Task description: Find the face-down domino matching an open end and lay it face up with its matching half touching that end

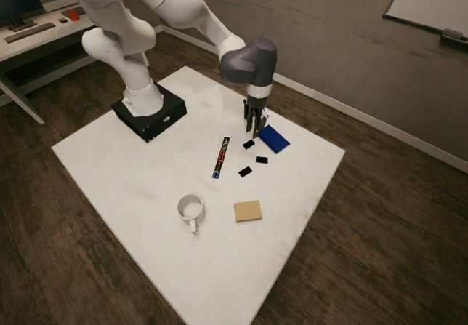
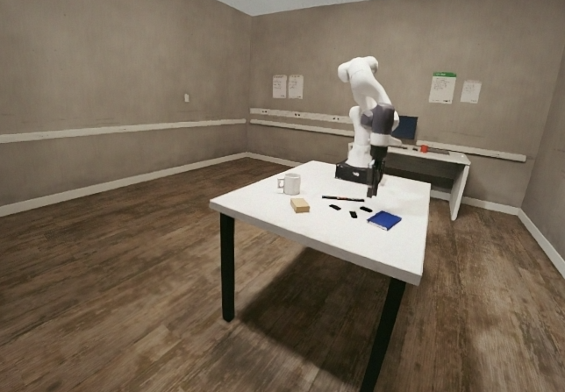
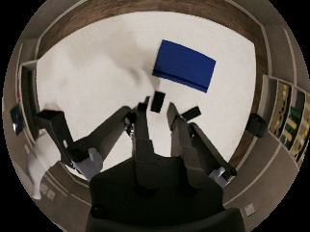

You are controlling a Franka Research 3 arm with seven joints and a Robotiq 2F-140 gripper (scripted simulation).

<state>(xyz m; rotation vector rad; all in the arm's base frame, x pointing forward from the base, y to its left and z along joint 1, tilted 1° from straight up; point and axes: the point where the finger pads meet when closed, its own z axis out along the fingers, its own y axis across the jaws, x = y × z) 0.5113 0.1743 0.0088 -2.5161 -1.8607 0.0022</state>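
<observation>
Now: the domino 10 cm below my hand and 1 cm to the right of it. Round my hand: tan block (29 cm to the right, 17 cm ahead, 9 cm below); then white mug (42 cm to the right, 6 cm below, 1 cm ahead).
</observation>
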